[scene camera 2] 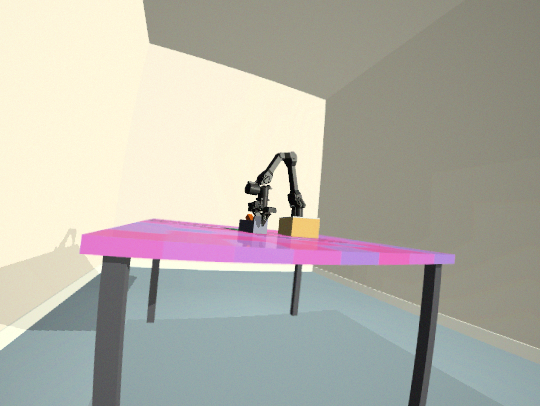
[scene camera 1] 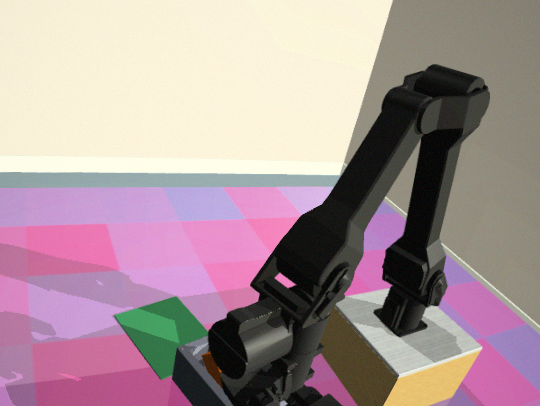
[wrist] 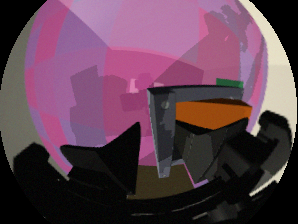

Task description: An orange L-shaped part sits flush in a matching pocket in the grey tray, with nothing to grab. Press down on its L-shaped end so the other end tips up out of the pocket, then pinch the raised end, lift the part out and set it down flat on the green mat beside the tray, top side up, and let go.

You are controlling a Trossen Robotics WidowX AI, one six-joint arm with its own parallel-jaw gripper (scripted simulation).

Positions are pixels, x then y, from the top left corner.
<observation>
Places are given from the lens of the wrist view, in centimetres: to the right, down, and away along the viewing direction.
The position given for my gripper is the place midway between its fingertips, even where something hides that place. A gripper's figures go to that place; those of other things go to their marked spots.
my gripper [wrist: 153,123]: 1, 2, 10
orange L-shaped part [wrist: 210,113]: 6, 0, 6
</observation>
